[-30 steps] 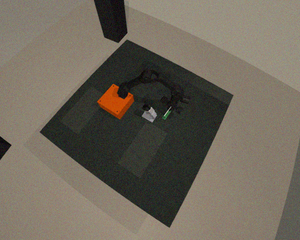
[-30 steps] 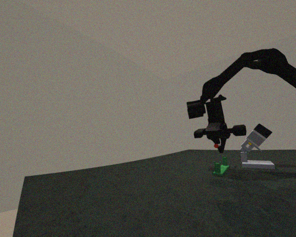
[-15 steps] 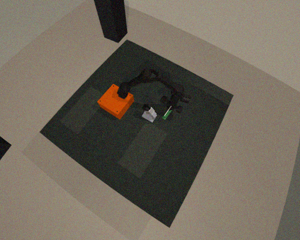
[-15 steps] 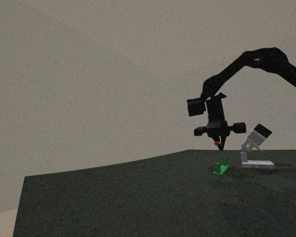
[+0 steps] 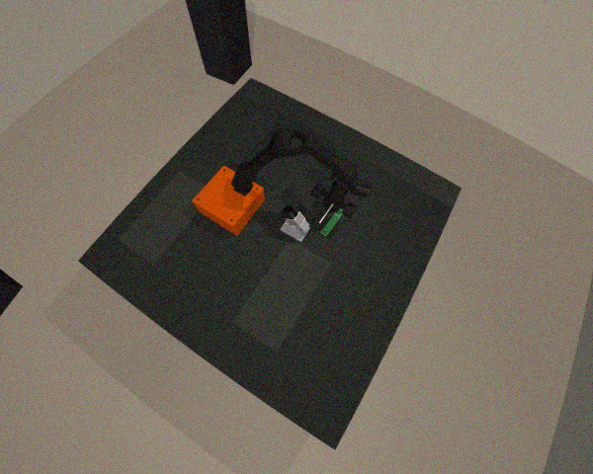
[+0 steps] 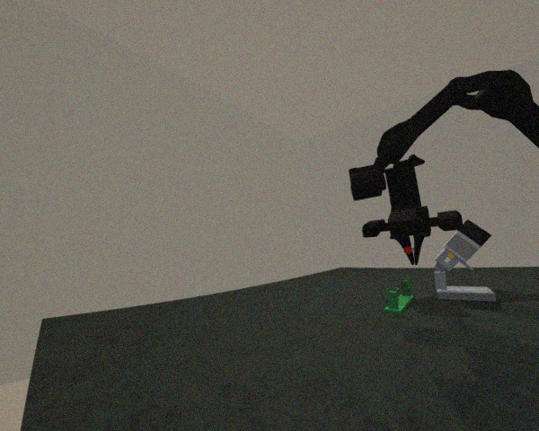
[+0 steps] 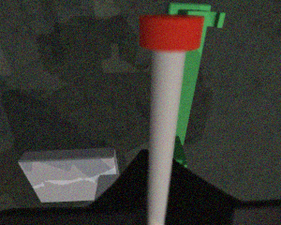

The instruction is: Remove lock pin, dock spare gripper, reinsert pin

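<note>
The grey mount is 100 mm to the right of my gripper tip, 80 mm behind it and 30 mm below it. From my gripper tip the other things lie so: green stand 60 mm below, 30 mm ahead; then spare gripper 100 mm to the right, 100 mm behind, 30 mm above.
</note>
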